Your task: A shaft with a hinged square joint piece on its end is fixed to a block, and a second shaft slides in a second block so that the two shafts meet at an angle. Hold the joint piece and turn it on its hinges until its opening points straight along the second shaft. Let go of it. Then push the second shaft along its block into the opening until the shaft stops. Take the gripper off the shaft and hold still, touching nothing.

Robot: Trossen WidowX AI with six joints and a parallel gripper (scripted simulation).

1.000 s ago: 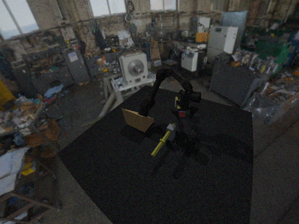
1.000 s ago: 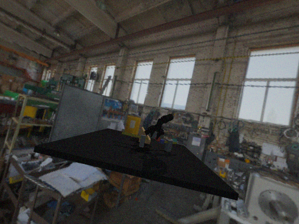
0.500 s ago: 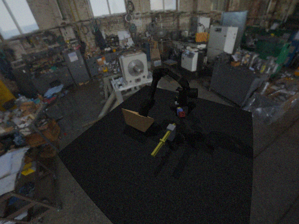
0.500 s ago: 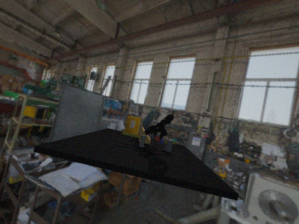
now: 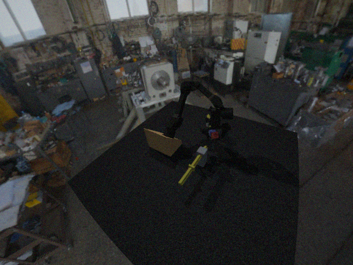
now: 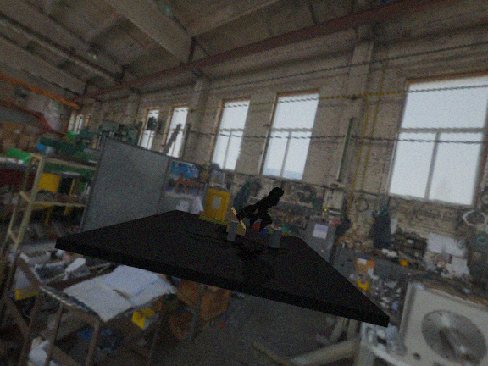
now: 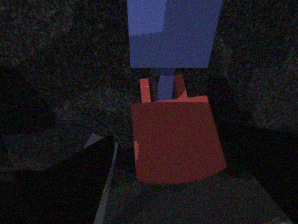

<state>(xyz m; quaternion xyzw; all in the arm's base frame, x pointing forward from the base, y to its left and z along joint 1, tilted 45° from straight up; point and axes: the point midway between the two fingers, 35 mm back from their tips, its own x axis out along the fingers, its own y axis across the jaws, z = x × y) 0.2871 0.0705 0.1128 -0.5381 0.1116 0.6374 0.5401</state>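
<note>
The red square joint piece is 2 cm above my gripper tip, 1 cm to the left of it and 1 cm behind it.
</note>
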